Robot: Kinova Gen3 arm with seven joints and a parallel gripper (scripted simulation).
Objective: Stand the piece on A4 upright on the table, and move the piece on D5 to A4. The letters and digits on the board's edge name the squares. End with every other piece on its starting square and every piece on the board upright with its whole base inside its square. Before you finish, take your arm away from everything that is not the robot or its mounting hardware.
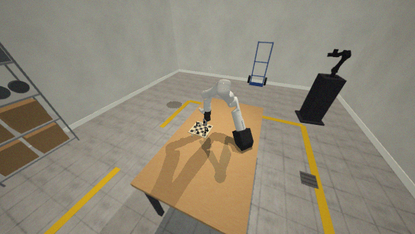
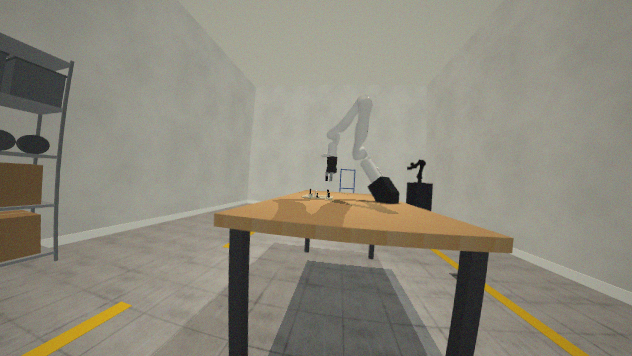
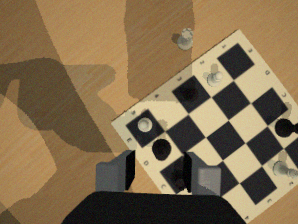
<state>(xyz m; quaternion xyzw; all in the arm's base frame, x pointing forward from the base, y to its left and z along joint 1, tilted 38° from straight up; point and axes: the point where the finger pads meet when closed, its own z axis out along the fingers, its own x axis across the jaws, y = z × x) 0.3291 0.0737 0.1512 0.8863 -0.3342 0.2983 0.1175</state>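
The small chessboard is 7 cm ahead of my hand, 6 cm to the right of it and 14 cm below it. The rest, counted from my hand: black piece (13 cm ahead, 10 cm to the right, 11 cm below).
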